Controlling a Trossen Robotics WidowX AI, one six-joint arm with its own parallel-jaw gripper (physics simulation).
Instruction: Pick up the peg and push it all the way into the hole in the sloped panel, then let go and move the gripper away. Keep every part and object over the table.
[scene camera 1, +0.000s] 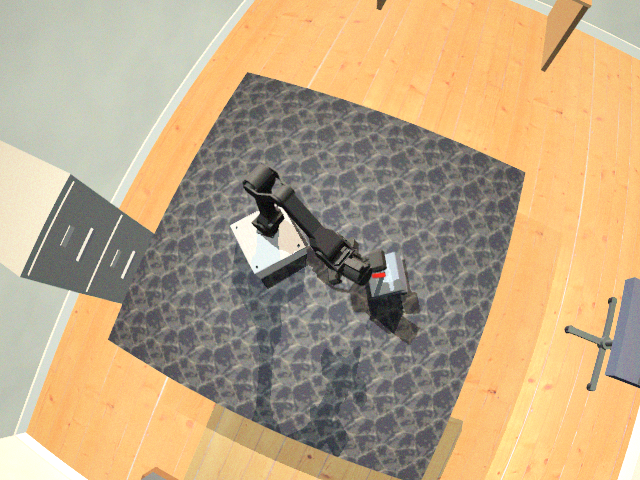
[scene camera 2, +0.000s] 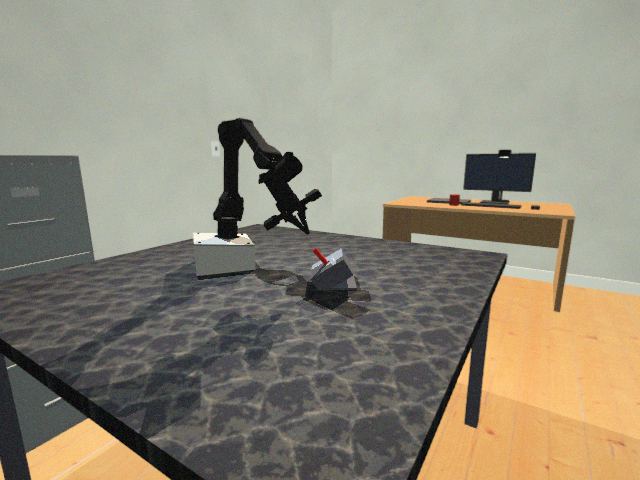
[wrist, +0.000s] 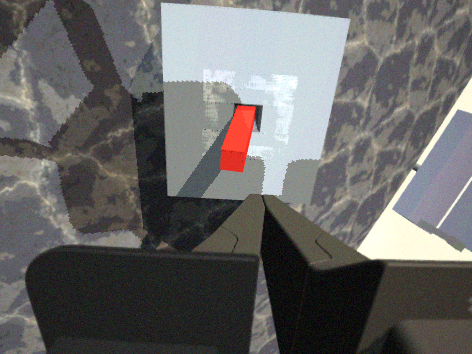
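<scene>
The red square peg stands in the square hole of the sloped panel. A good length of it sticks out of the light grey face. In the wrist view a dark gap shows at the hole's upper and right edges, and the peg leans toward the lower left. My gripper is shut and empty. It hangs above the peg's outer end, apart from it. In scene camera 1 the fingertips are hidden behind the wrist.
The panel block stands on the dark stone-patterned table. The white-topped arm base stands beside it. A grey cabinet and a wooden desk are beyond the table.
</scene>
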